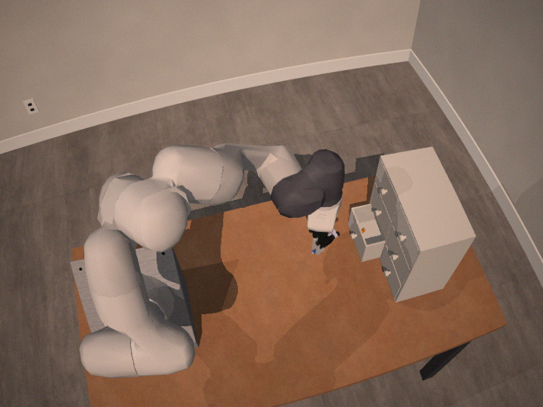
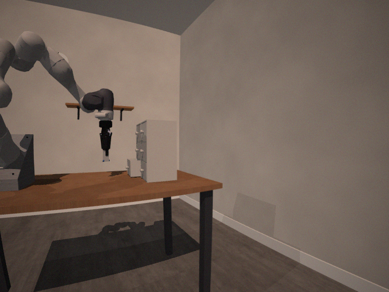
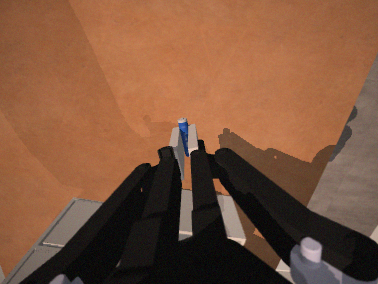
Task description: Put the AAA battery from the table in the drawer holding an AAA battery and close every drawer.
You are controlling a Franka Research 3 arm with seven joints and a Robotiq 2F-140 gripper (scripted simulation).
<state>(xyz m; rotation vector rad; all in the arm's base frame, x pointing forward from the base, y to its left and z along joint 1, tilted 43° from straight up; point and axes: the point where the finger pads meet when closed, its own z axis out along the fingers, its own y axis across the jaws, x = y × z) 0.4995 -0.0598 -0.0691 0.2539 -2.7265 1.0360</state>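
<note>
The orange battery lies 170 mm ahead of my hand, 40 mm to the left of it and 120 mm below it. Round my hand: blue AAA battery: 30 mm below.
</note>
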